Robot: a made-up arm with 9 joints. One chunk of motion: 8 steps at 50 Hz.
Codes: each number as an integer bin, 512 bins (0 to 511) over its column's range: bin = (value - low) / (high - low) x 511, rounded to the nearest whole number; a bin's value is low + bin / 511 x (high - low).
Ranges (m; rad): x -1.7..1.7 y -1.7..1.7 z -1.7..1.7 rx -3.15..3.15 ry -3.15..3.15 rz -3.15..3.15
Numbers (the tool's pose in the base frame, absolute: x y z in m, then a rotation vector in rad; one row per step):
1: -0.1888 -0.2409 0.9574 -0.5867 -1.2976 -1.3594
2: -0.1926 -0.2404 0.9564 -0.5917 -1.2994 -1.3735
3: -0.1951 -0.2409 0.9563 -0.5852 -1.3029 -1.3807
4: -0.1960 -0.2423 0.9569 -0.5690 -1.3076 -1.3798
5: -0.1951 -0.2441 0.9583 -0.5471 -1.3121 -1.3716
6: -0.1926 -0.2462 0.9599 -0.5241 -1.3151 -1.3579
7: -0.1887 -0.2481 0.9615 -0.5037 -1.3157 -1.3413
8: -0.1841 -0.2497 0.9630 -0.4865 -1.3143 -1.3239
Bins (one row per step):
1: 227 219 399 208 150 145
2: 227 219 399 208 150 144
3: 226 219 399 208 150 144
4: 226 219 399 209 149 144
5: 226 219 400 211 149 144
6: 227 218 400 213 149 145
7: 227 218 400 215 149 147
8: 228 218 400 216 149 148

